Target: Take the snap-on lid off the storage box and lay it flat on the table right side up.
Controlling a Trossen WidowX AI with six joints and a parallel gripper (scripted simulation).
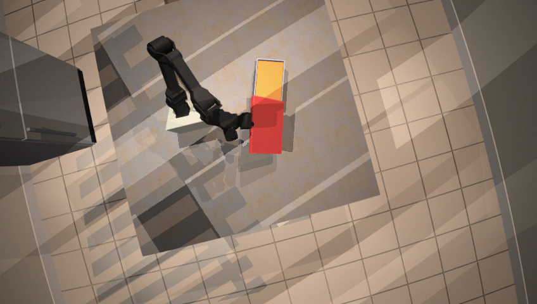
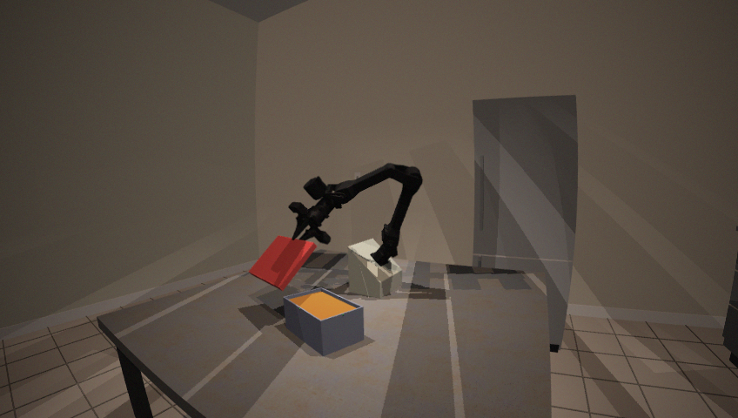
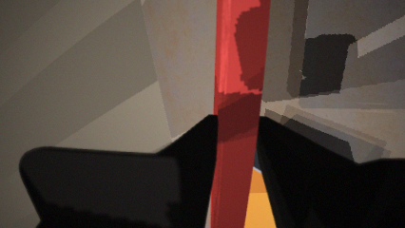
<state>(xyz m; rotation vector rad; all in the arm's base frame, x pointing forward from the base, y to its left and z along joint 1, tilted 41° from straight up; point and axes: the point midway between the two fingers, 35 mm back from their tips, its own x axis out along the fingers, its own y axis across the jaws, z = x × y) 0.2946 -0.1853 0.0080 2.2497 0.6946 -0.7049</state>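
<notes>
Right now the lid is 60 mm ahead of my gripper tip, 10 mm to the right of it and 50 mm below it. The rest, counted from my gripper tip: blue-grey storage box (120 mm ahead, 210 mm to the left, 180 mm below).
</notes>
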